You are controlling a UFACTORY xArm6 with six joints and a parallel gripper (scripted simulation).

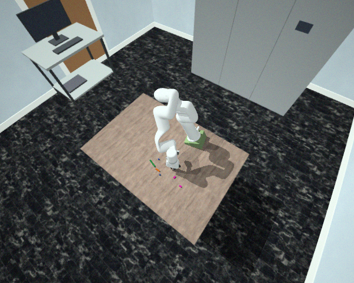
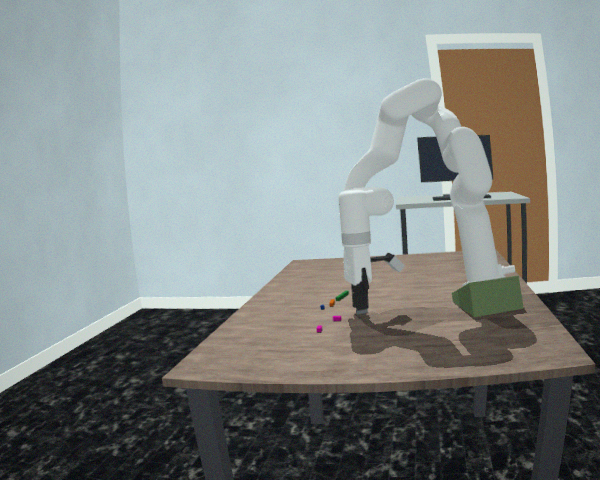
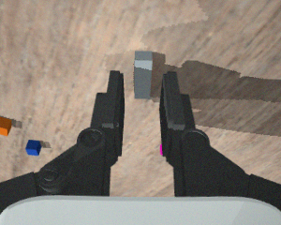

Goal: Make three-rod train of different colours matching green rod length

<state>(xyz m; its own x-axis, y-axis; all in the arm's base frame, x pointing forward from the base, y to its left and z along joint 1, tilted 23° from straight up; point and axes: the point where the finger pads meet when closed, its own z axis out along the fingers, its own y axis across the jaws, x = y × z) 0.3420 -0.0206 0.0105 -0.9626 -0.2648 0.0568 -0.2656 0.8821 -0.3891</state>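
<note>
Right now my hand is 3 cm above the grey rod. The rest, counted from my hand: green rod (5 cm ahead, 18 cm to the right, 3 cm below); then orange rod (8 cm ahead, 11 cm to the right, 3 cm below).
</note>
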